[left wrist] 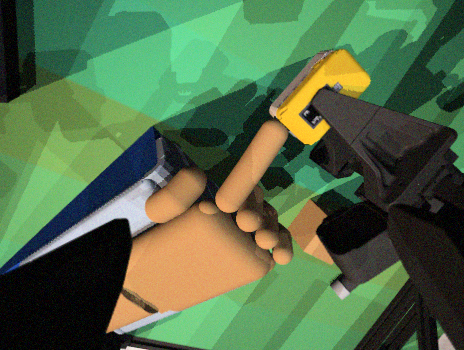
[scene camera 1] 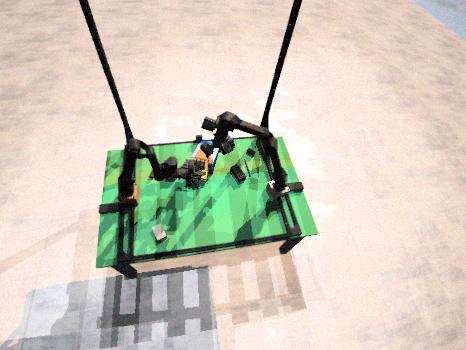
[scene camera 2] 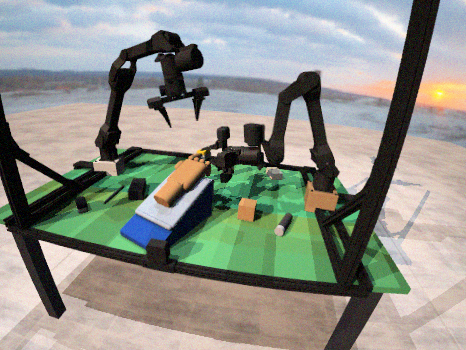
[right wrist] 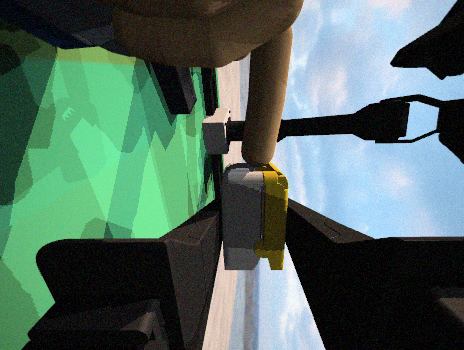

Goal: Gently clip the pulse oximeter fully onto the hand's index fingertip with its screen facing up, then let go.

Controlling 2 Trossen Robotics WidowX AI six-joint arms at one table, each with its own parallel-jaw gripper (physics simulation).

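Where they show: left gripper, fingertip midpoint: (left wrist: 259,224) (scene camera 1: 213,155) (scene camera 2: 184,124) (right wrist: 436,96); right gripper, fingertip midpoint: (left wrist: 305,91) (scene camera 1: 205,175) (scene camera 2: 201,154) (right wrist: 250,203); left arm's base at its link origin: (scene camera 1: 278,186) (scene camera 2: 108,158) (right wrist: 228,130); right arm's base at its link origin: (scene camera 1: 127,190) (scene camera 2: 322,188).
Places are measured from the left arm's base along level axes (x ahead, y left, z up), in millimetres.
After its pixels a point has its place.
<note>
The yellow and grey pulse oximeter (scene camera 1: 204,174) (scene camera 2: 202,152) {y -191, x 415, z 105 mm} (left wrist: 350,70) {y -145, x 427, z 107 mm} (right wrist: 275,210) {y -180, x 429, z 103 mm} is held with its small dark screen on the yellow upper face. My right gripper (right wrist: 250,203) {y -164, x 412, z 90 mm} is shut on its sides. The hand (scene camera 2: 187,175) {y -338, x 379, z 81 mm} (left wrist: 185,255) {y -293, x 365, z 94 mm} lies palm up with its index finger (left wrist: 252,165) (right wrist: 269,100) extended. The fingertip meets the oximeter's near end, toward its yellow half in the right wrist view. Most of the finger is outside; whether the tip is slightly inside is hidden. My left gripper (scene camera 2: 183,123) {y -205, x 354, z 201 mm} is open and empty, above the hand.
The hand rests on a blue and white wedge (scene camera 2: 200,207) {y -370, x 419, z -4 mm} (left wrist: 95,195) {y -306, x 297, z -5 mm}. An orange cube (scene camera 2: 247,210) {y -349, x 560, z -22 mm} (left wrist: 310,225) {y -314, x 541, z -26 mm} and a grey cylinder (scene camera 2: 283,224) {y -406, x 660, z -33 mm} lie right of it in scene camera 2. A black box (scene camera 1: 238,173) {y -180, x 189, z -24 mm} (scene camera 2: 137,189) {y -231, x 195, z -25 mm} and a thin stick (scene camera 2: 114,194) {y -223, x 105, z -53 mm} lie left.
</note>
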